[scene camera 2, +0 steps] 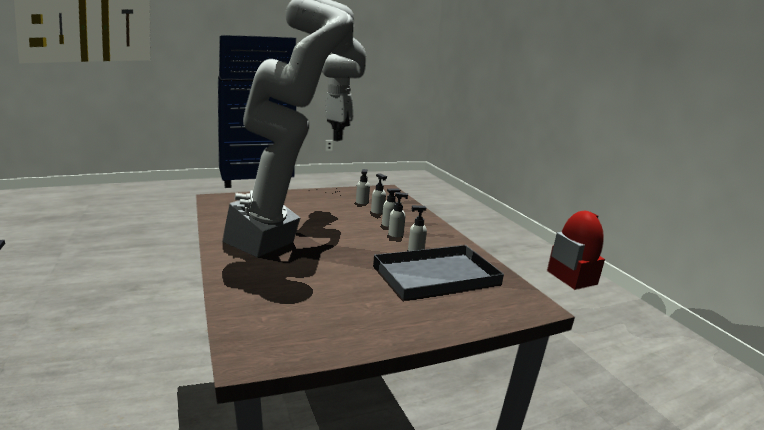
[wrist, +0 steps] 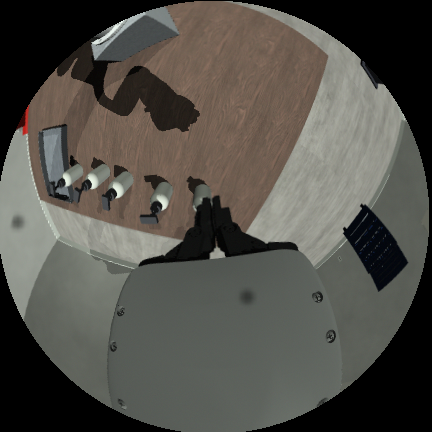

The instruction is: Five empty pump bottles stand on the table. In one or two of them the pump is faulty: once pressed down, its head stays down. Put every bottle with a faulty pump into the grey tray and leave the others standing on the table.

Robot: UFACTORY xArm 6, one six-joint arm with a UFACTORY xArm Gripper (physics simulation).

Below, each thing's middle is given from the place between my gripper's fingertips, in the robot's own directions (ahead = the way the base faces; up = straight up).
Now: the grey tray (scene camera 2: pixel 418 273) 11 cm ahead of my hand, 60 cm to the right of it and 23 cm below it.
